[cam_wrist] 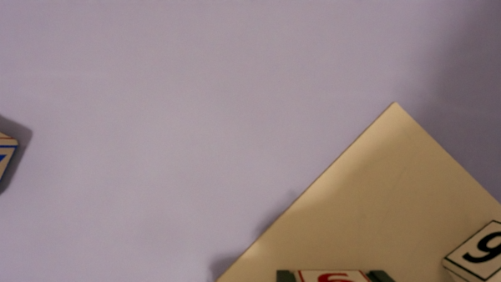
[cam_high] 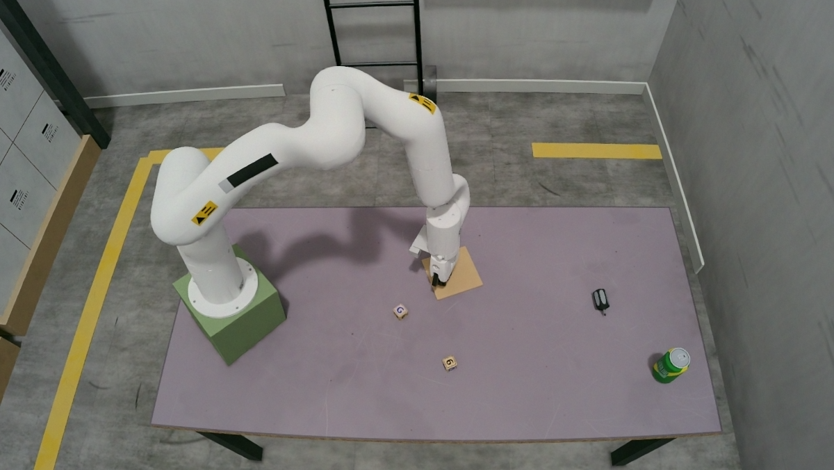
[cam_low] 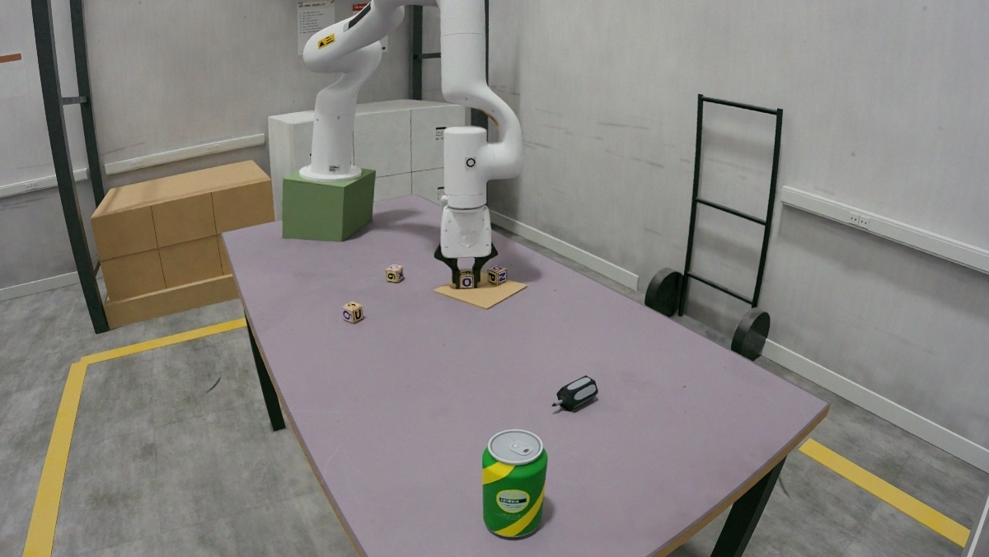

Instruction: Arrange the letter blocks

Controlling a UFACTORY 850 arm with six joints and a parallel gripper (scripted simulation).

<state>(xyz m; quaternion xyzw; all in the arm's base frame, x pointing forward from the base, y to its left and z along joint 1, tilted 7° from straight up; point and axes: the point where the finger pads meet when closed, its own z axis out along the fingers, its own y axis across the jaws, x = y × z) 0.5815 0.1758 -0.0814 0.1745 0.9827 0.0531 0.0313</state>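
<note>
Right now the tan mat is 20 mm to the left of my hand, 20 mm below it and 20 mm ahead of it. Also, from my hand: small black tool 460 mm ahead, 50 mm to the right, 10 mm below; then green can 620 mm ahead, 240 mm to the right, 40 mm above.
</note>
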